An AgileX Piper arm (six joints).
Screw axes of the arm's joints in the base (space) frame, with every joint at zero. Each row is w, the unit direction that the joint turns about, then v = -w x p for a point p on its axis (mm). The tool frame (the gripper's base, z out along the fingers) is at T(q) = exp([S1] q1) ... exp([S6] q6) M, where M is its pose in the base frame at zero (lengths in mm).
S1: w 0 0 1 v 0.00 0.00 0.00
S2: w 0 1 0 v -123.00 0.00 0.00
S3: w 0 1 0 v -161.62 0.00 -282.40
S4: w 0.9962 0 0.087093 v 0.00 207.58 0.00
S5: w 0 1 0 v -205.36 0.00 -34.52
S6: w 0.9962 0 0.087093 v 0.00 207.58 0.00
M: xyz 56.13 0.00 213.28 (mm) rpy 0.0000 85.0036 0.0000 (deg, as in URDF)
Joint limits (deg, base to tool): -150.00..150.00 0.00..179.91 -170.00..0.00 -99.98..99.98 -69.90..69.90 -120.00..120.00
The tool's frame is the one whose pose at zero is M.
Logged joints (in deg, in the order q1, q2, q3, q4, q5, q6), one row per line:
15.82, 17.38, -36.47, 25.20, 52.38, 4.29
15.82, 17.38, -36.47, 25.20, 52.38, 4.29
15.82, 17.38, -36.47, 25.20, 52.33, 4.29
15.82, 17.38, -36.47, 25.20, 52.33, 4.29
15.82, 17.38, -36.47, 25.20, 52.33, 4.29
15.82, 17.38, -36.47, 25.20, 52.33, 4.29
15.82, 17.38, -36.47, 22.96, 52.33, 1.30
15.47, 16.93, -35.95, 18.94, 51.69, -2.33
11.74, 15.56, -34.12, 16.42, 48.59, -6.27
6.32, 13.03, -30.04, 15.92, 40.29, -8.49
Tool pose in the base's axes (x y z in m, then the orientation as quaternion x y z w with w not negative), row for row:
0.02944, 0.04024, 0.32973, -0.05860, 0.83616, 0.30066, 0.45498
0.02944, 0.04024, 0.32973, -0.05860, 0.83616, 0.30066, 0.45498
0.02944, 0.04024, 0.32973, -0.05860, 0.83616, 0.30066, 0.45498
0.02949, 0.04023, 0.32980, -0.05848, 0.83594, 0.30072, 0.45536
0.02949, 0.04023, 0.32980, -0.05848, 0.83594, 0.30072, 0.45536
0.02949, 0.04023, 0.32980, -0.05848, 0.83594, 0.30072, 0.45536
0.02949, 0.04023, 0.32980, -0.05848, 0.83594, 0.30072, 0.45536
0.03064, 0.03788, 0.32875, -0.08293, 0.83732, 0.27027, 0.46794
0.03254, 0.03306, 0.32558, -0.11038, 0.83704, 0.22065, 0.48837
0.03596, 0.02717, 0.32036, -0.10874, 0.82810, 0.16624, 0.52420
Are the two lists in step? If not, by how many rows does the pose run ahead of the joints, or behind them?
The pose runs 1 row behind the joints: the pose in row i belongs to the joints in row i - 1.
